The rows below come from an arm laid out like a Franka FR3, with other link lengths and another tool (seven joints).
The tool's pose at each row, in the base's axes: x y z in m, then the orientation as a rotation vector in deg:
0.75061 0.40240 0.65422 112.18 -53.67 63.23
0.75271 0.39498 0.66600 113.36 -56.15 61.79
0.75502 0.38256 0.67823 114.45 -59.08 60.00
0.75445 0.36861 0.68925 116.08 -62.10 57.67
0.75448 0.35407 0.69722 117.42 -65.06 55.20
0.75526 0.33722 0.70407 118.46 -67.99 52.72
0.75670 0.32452 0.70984 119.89 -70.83 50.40
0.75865 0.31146 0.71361 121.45 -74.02 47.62
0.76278 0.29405 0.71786 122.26 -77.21 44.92
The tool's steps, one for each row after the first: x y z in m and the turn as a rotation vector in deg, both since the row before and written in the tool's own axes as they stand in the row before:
0.01315 0.00448 0.00228 -0.14 -2.24 1.15
0.01525 0.00659 0.00575 -0.38 -2.52 1.35
0.01405 0.00917 0.00591 -0.21 -3.09 1.20
0.01243 0.00811 0.00740 -0.42 -2.98 1.15
0.01334 0.00802 0.00944 -0.57 -2.81 1.18
0.01131 0.00509 0.00654 -0.12 -2.93 1.14
0.01058 0.00429 0.00763 -0.17 -3.35 1.25
0.01478 0.00391 0.01022 -0.57 -2.91 1.40

